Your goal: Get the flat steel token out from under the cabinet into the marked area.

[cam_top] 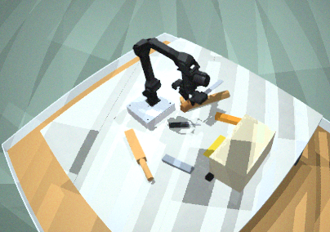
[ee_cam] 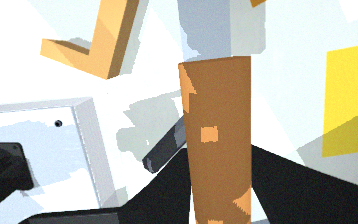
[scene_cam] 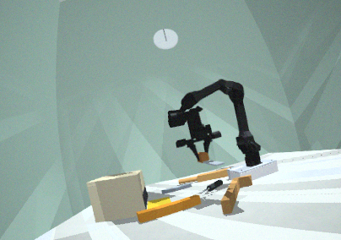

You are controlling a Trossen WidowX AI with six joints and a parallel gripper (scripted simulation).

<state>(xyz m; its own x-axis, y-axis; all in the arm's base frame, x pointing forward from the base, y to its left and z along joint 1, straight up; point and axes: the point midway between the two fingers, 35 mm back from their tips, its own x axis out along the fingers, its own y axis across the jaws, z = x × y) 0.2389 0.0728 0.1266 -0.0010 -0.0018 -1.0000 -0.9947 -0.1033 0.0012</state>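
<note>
Now: the grey flat bar 220 mm to the right of my gripper tip, 150 mm ahead of it and 140 mm below it. From my gripper tip the other things lie so: orange paddle 330 mm to the right, 120 mm below, 10 mm ahead; then orange bar 170 mm to the left, 150 mm ahead, 130 mm below.
</note>
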